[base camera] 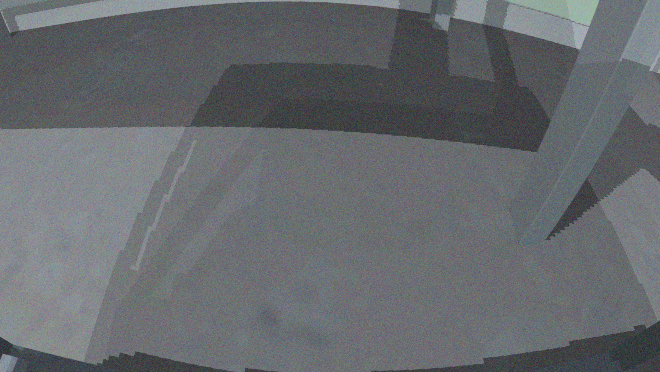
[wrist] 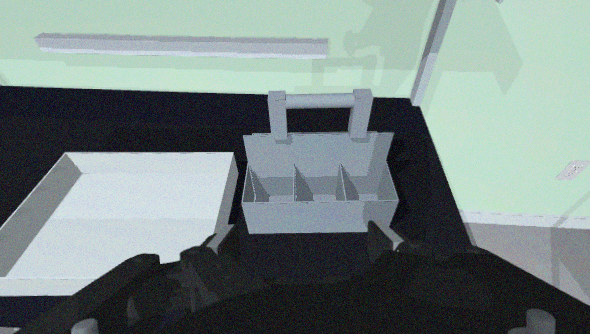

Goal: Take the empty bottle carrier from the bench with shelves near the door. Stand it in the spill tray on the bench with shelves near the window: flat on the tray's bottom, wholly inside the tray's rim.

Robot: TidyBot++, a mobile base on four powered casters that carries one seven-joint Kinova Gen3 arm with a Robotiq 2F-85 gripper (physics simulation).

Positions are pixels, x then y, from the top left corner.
Labels:
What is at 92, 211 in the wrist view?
A spill tray.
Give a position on a grey bottle carrier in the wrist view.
307, 182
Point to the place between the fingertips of the gripper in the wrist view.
303, 239

